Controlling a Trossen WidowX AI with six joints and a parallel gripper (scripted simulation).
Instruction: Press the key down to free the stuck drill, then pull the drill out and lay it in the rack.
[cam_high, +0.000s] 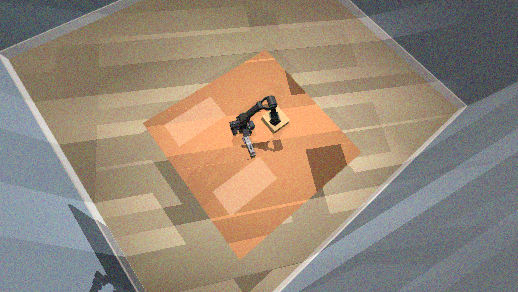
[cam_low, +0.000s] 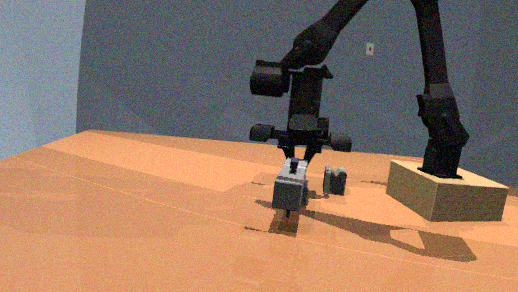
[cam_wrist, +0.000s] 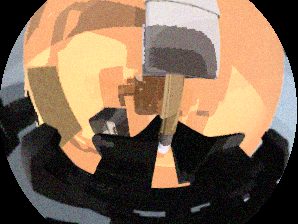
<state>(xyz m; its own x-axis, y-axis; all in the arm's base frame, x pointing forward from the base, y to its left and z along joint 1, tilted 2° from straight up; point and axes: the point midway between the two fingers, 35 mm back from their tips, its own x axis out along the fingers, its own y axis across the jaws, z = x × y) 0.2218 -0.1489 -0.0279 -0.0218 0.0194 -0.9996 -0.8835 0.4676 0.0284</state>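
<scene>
Right now my gripper tip is 3 cm to the right of the tan drill, 3 cm below it and 2 cm short of it. From my gripper tip the other things lie so: grey notched rack: 8 cm behind, 1 cm to the left, 1 cm above; dark blue key: 14 cm to the left, 8 cm ahead, 4 cm above.
</scene>
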